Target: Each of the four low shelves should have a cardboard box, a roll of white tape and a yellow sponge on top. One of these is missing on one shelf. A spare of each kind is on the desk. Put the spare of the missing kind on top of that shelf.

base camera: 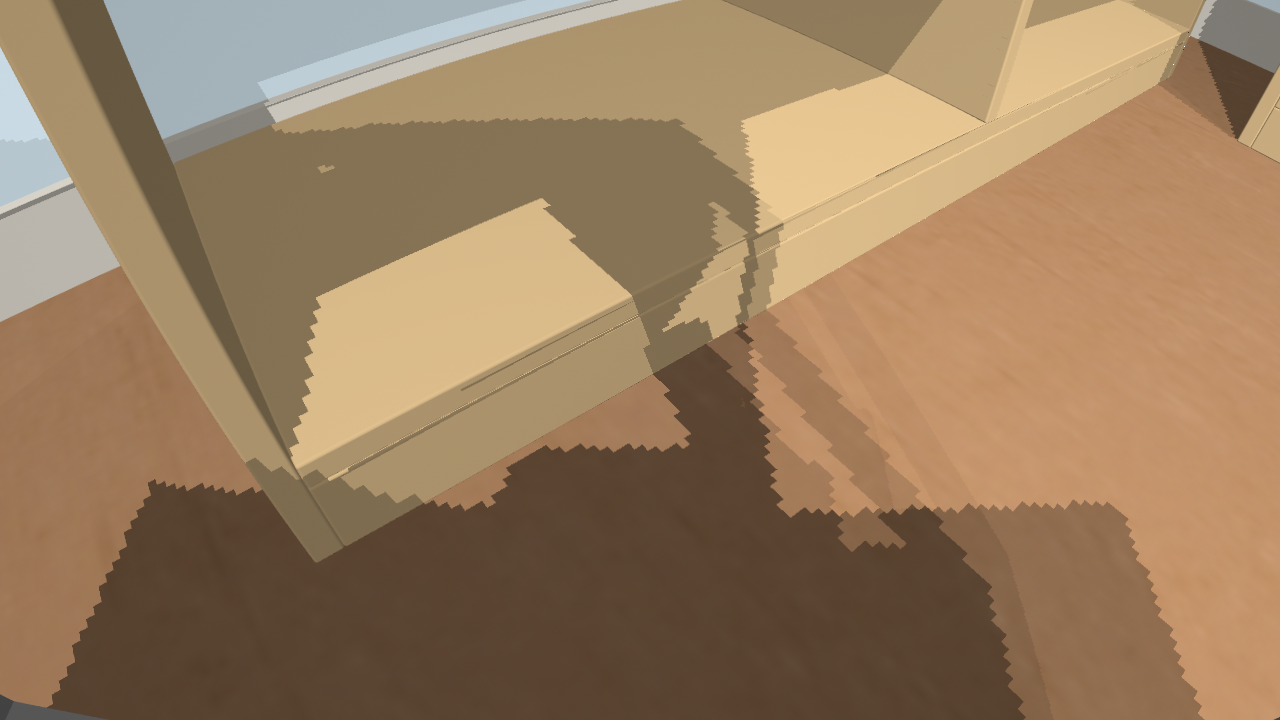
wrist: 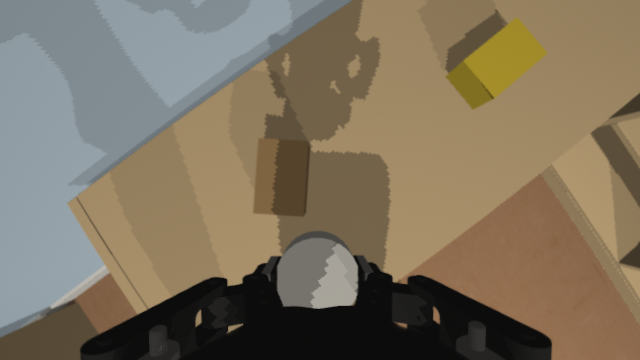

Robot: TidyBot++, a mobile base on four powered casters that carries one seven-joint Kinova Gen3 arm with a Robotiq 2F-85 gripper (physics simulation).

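Places are measured from the arm's base along level axes (x ahead, y left, z up), in metres.
Pixels of known places: gripper, fingertip midpoint: (wrist: 317, 270).
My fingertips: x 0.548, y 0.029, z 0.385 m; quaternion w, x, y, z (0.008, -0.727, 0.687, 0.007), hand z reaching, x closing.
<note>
For each thing: its middle in the pictures, then the offset to it from my fingertips. "spot": a spot on its surface instead. Level surfaces: height alone.
- white tape, body centre: (wrist: 317, 273) dx +0.002, dy +0.000, dz +0.011 m
- low shelf, surface height: dz -0.171 m
- brown cardboard box, body centre: (wrist: 283, 177) dx +0.066, dy +0.049, dz -0.146 m
- yellow sponge, body centre: (wrist: 494, 65) dx +0.236, dy -0.229, dz -0.148 m
- shelf's upright side panel, surface spot: (base camera: 134, 223) spot: dx -0.270, dy +0.141, dz -0.555 m
- divider, surface spot: (base camera: 962, 62) spot: dx +0.125, dy -0.298, dz -0.660 m
My gripper (wrist: 317, 270) is shut on the roll of white tape (wrist: 310, 280), which sits between the two fingertips in the wrist view. Below it is the wooden top of a low shelf (wrist: 430, 200). A brown cardboard box (wrist: 290, 177) stands on that top, just ahead of the held tape and partly in shadow. A yellow sponge (wrist: 505, 60) lies on the same top, at the upper right of the wrist view. The tape is held above the surface; how high is hard to tell. In the base view, the lower part of a wooden shelf (base camera: 501, 420) shows; its top does not show there.
In the base view, the shelf's upright side panel (base camera: 134, 223) is at the left and a divider (base camera: 962, 62) at the upper right. Another wooden unit (base camera: 1266, 134) shows at the right edge. A pale blue wall (wrist: 45, 125) runs behind the shelf top.
</note>
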